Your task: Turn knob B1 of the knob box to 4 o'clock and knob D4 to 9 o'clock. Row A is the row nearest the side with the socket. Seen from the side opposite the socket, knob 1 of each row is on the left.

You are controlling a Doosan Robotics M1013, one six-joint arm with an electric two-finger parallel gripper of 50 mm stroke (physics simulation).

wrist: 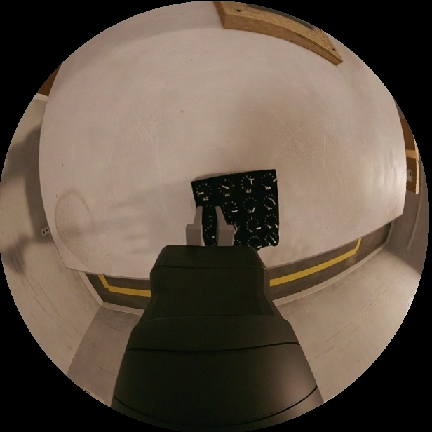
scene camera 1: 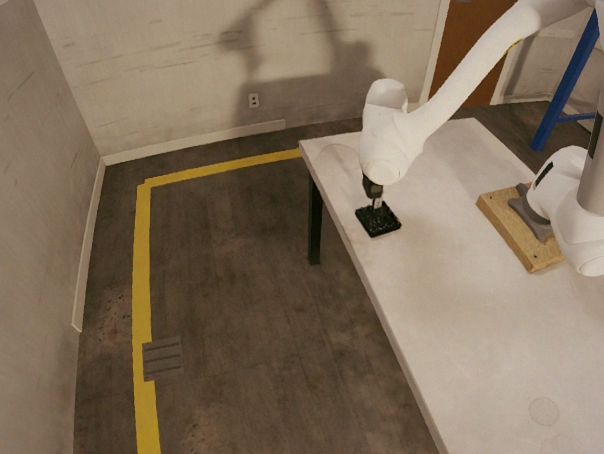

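Where they show: gripper, fingertip midpoint: [scene camera 1: 376,204]; arm's base, link origin: [scene camera 1: 539,215].
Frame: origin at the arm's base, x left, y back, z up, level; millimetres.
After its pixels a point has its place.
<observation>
The black knob box [scene camera 1: 378,220] {x -170, y -553, z -10 mm} [wrist: 261,181] lies flat on the table, its rows of knobs with white dial marks facing up. In the wrist view the labels A1 to A4 run along its upper edge. My gripper [scene camera 1: 377,206] {x -232, y -529, z -10 mm} [wrist: 208,214] points down over the box and is shut on knob B1 [wrist: 209,212], in the left column just below A1. The fingers hide most of this knob and its pointer. Knob D4 [wrist: 272,238] is at the box's lower right corner in the wrist view, clear of the fingers; its exact pointer direction is too small to read. The socket does not show clearly.
The box stands near the long edge of the white table [scene camera 1: 450,320] {x 187, y -509, z -43 mm} [wrist: 150,90]. The arm's base stands on a wooden board [scene camera 1: 510,240] {x 39, y -171, z -21 mm} [wrist: 280,29] farther in. A blue frame [scene camera 1: 562,95] is behind the table. Yellow tape [scene camera 1: 142,265] marks the floor.
</observation>
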